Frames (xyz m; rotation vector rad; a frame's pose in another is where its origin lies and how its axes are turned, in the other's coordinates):
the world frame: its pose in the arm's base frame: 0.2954 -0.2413 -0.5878 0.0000 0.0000 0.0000
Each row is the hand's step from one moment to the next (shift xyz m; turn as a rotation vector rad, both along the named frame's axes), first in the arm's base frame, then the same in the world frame.
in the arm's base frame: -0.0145 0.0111 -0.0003 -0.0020 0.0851 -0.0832
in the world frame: -0.0145 0.0111 -0.0003 -0.0020 0.0851 -0.0832
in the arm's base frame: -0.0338 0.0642 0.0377 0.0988 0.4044 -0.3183
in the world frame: -0.0338 0.0642 0.0377 0.0988 0.4044 -0.3183
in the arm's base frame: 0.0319 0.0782 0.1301 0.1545 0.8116 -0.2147
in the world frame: 0.0319 0.0782 0.1301 0.1545 0.8116 -0.2147
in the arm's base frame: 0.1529 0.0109 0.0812 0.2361 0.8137 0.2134
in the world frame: 0.1529 0.0109 0.0812 0.2361 0.8137 0.2134
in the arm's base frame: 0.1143 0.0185 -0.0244 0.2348 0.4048 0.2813
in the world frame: 0.1143 0.0185 -0.0244 0.2348 0.4048 0.2813
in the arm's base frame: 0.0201 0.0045 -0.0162 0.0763 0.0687 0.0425
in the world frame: 0.0201 0.0045 -0.0162 0.0763 0.0687 0.0425
